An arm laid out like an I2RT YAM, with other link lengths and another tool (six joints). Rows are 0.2 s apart.
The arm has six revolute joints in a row. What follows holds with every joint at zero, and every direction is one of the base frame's.
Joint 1 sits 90.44 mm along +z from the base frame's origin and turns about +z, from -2.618 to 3.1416 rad.
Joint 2 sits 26.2 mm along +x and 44.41 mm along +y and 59.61 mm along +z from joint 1 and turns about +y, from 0 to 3.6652 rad.
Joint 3 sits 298.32 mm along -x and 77.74 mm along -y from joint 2 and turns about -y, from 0 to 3.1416 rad.
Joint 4 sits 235.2 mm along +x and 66.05 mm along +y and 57.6 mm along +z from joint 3 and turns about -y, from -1.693 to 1.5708 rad.
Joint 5 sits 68.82 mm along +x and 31.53 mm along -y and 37.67 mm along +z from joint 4 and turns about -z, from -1.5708 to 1.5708 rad.
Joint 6 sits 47.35 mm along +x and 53.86 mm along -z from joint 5 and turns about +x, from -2.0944 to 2.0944 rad.
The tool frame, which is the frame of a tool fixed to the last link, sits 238 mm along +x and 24 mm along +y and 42 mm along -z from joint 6; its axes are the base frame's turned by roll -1.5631, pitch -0.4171 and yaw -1.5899 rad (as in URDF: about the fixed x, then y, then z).
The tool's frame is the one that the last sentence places.
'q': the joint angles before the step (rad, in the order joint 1, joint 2, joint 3, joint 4, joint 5, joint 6). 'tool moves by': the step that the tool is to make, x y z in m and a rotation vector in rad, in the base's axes. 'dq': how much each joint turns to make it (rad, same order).
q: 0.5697, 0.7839, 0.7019, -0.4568, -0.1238, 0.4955
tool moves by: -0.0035, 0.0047, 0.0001, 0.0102, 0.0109, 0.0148
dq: 0.0013, 0.0061, 0.0005, 0.0027, -0.0190, 0.0055
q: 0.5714, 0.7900, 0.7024, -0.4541, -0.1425, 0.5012
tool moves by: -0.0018, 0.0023, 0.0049, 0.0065, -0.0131, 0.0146
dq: -0.0010, -0.0077, 0.0037, 0.0017, -0.0126, -0.0095
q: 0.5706, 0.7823, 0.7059, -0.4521, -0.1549, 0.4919
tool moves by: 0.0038, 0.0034, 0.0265, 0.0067, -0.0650, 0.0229
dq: 0.0016, -0.0082, 0.0534, -0.0090, -0.0045, -0.0366
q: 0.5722, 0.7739, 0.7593, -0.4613, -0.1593, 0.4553
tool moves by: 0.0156, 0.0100, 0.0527, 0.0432, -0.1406, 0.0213
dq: 0.0019, -0.0027, 0.0607, 0.0710, -0.0019, -0.0449
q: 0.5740, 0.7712, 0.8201, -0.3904, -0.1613, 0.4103
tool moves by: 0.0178, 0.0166, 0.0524, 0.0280, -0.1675, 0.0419
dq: 0.0038, 0.0347, 0.0436, 0.1339, -0.0186, -0.0765
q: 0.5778, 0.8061, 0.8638, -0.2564, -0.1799, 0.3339
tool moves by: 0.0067, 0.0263, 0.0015, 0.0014, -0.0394, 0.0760
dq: 0.0018, 0.0803, -0.0174, 0.1241, -0.0692, -0.0345
